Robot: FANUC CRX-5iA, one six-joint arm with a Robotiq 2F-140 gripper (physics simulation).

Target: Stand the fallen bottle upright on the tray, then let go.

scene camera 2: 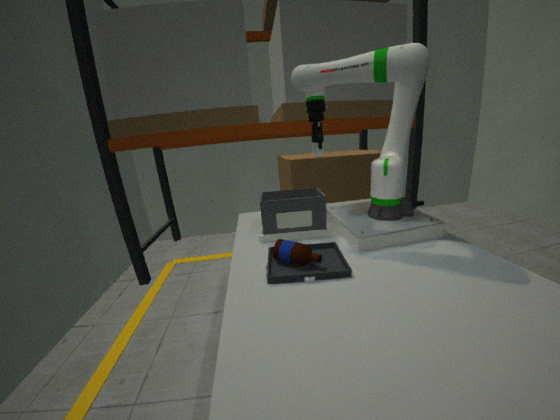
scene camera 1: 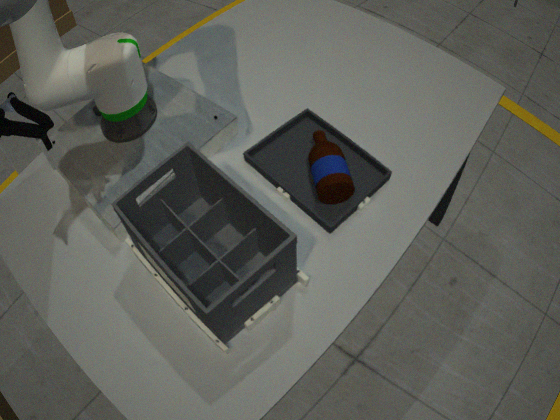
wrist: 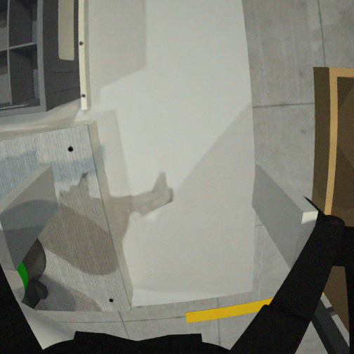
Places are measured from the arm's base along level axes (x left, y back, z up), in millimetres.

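Where they show: gripper, fingertip midpoint: (scene camera 2: 317,155) (scene camera 1: 23,189); arm's base, link origin: (scene camera 2: 385,214) (scene camera 1: 128,119).
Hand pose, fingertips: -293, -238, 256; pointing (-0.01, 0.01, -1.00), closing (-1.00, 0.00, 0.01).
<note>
Each offset is from my fingertips to the centre of the thing, as dx, dy, dz. "pt": to the spot under its first point.
A brown bottle {+528, -176, -278} (scene camera 1: 334,186) (scene camera 2: 301,255) with a blue label lies on its side in the dark grey tray {pt +501, -65, -315} (scene camera 1: 280,150) (scene camera 2: 335,256). In scene camera 1 its neck points toward the tray's far corner and its base is toward the near right side. In scene camera 2 the neck points right. My gripper (scene camera 2: 318,151) (wrist: 152,185) is open and empty, high above the table and away from the tray, beyond the crate. In scene camera 1 part of it shows at the left edge. The bottle and tray do not show in the wrist view.
A grey crate {+220, -169, -233} (scene camera 1: 285,265) (scene camera 2: 267,220) (wrist: 60,85) with compartments stands beside the tray, held by light strips. The arm stands on a raised base plate (scene camera 1: 200,112) (scene camera 2: 400,236) (wrist: 75,136). A brown box (scene camera 2: 327,172) (wrist: 320,150) and a rack (scene camera 2: 92,90) stand behind.
</note>
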